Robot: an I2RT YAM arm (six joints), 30 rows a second.
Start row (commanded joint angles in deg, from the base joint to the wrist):
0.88, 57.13, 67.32, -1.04, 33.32, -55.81
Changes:
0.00, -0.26, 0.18, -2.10, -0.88, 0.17
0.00, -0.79, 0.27, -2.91, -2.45, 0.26
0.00, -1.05, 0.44, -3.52, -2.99, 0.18
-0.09, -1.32, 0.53, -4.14, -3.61, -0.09
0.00, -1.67, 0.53, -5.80, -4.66, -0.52
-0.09, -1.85, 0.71, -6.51, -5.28, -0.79
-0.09, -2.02, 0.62, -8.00, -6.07, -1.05
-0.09, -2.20, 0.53, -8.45, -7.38, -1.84
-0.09, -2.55, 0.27, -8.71, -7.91, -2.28
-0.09, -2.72, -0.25, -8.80, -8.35, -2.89
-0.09, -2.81, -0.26, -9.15, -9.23, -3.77
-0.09, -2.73, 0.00, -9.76, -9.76, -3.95
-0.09, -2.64, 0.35, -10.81, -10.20, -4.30
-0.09, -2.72, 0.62, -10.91, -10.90, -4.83
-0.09, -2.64, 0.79, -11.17, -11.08, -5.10
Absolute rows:
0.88, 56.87, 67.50, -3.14, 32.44, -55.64
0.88, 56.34, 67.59, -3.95, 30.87, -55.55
0.88, 56.08, 67.76, -4.56, 30.33, -55.63
0.79, 55.81, 67.85, -5.18, 29.71, -55.90
0.88, 55.46, 67.85, -6.84, 28.66, -56.33
0.79, 55.28, 68.03, -7.55, 28.04, -56.60
0.79, 55.11, 67.94, -9.04, 27.25, -56.86
0.79, 54.93, 67.85, -9.49, 25.94, -57.65
0.79, 54.58, 67.59, -9.75, 25.41, -58.09
0.79, 54.41, 67.07, -9.84, 24.97, -58.70
0.79, 54.32, 67.06, -10.19, 24.09, -59.58
0.79, 54.40, 67.32, -10.80, 23.56, -59.76
0.79, 54.49, 67.67, -11.85, 23.12, -60.11
0.79, 54.41, 67.94, -11.95, 22.42, -60.64
0.79, 54.49, 68.11, -12.21, 22.24, -60.91

